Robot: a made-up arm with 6 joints. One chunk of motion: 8 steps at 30 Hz.
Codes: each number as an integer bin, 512 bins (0 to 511) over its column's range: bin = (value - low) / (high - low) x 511, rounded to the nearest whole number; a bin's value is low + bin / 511 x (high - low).
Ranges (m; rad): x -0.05..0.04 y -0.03..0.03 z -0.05..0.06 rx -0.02..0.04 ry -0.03..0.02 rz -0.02..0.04
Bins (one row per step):
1: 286 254 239 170 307 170
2: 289 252 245 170 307 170
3: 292 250 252 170 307 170
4: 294 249 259 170 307 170
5: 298 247 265 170 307 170
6: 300 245 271 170 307 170
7: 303 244 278 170 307 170
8: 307 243 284 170 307 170
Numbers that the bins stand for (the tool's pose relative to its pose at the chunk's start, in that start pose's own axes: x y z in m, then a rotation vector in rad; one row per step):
1: 0.0004 -0.0002 0.0014 0.0000 0.0000 0.0000
2: 0.0009 -0.0004 0.0027 0.0000 0.0000 0.0000
3: 0.0014 -0.0006 0.0042 0.0000 0.0000 0.0000
4: 0.0018 -0.0008 0.0058 0.0000 0.0000 0.0000
5: 0.0025 -0.0010 0.0070 0.0000 0.0000 0.0000
6: 0.0028 -0.0012 0.0083 0.0000 0.0000 0.0000
7: 0.0034 -0.0014 0.0098 0.0000 0.0000 0.0000
8: 0.0041 -0.0015 0.0111 0.0000 0.0000 0.0000

